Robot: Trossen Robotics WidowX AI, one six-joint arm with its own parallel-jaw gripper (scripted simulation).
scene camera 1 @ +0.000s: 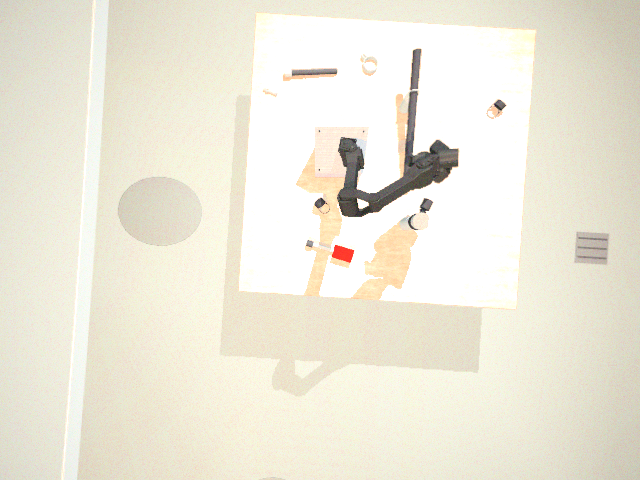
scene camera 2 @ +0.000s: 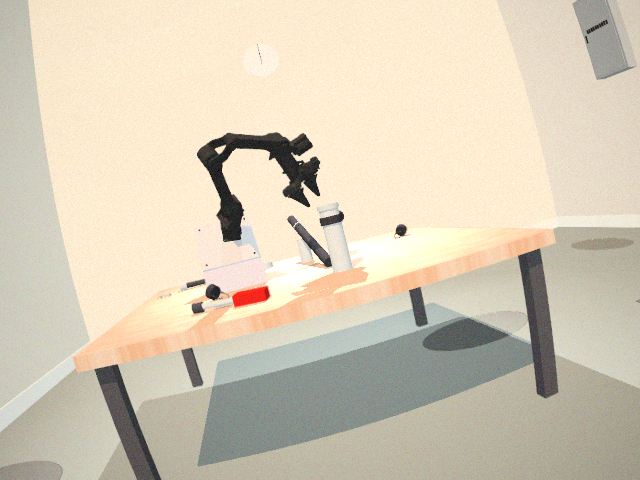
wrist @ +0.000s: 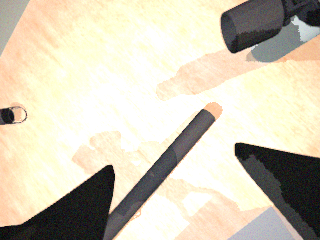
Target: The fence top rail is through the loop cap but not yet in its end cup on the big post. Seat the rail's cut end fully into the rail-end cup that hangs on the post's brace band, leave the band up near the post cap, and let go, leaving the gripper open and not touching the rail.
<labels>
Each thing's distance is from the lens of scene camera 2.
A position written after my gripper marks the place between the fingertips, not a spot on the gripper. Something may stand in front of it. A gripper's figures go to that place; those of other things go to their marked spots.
my gripper [scene camera 2: 314, 201]: 1.71 m
big white post [scene camera 2: 334, 234]: 1.48 m
</labels>
